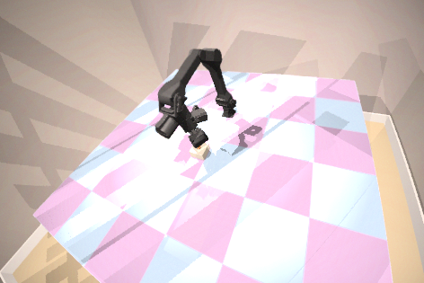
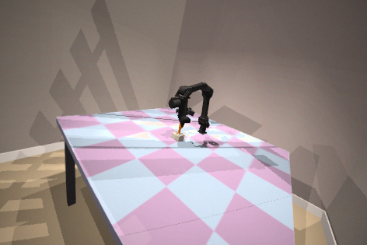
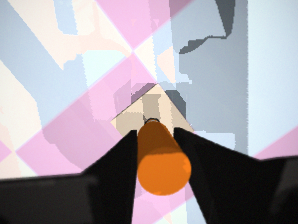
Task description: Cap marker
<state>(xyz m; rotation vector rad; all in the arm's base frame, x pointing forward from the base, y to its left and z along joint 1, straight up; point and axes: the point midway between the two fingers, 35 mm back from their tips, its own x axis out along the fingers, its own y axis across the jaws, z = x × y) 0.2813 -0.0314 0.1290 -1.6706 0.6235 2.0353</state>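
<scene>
My gripper tip is now 80 mm above the holder block, 10 mm to the left of it and 10 mm short of it. The rest, counted from my gripper tip: orange cap: 10 mm ahead, 10 mm above.
</scene>
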